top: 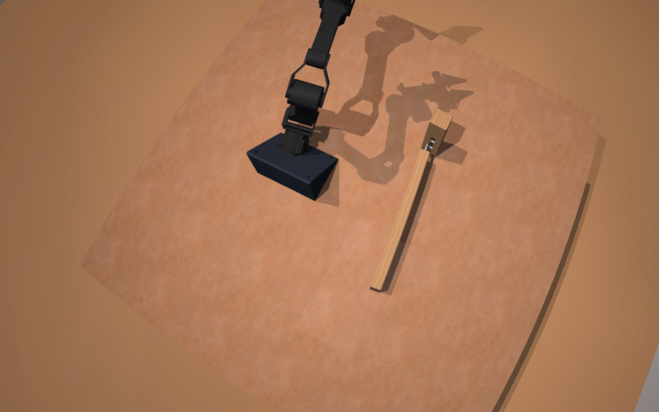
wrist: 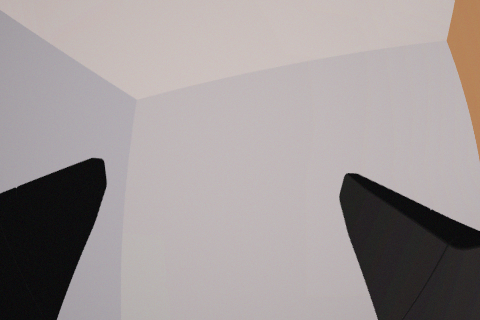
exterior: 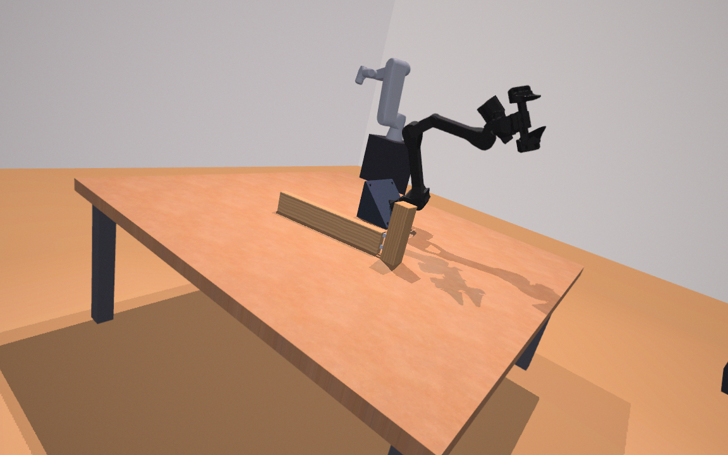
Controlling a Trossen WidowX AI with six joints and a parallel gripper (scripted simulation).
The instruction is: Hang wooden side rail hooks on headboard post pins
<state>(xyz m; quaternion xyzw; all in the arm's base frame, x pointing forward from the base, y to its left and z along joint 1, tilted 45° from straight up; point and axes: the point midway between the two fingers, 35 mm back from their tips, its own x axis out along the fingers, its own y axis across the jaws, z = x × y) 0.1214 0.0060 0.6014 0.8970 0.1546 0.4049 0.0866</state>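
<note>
My gripper tip is now 42 cm above the wooden headboard post, 23 cm short of it and 19 cm to the left of it.
</note>
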